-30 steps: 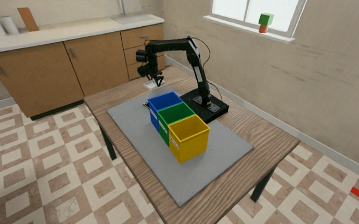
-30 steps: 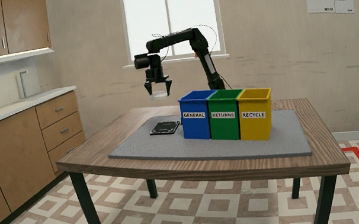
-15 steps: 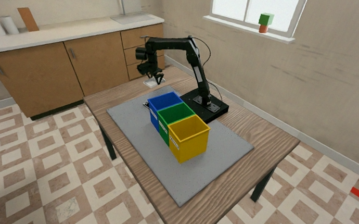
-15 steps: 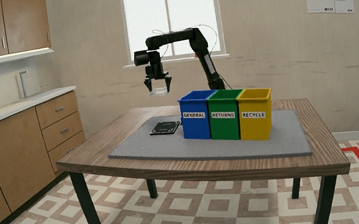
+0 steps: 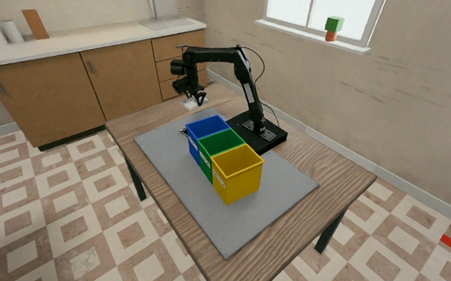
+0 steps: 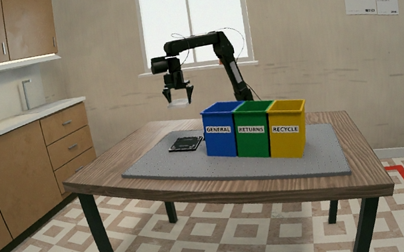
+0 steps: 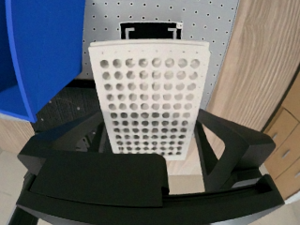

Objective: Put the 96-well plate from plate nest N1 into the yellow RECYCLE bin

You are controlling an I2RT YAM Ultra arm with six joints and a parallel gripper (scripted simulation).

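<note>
The yellow recycle bin is 45 cm to the left of my hand, 14 cm ahead of it and 11 cm below it. From my hand the other things lie so: black plate nest (19 cm below); then blue general bin (20 cm to the left, 11 cm below, 8 cm ahead); then white 96-well plate (right at my hand).
</note>
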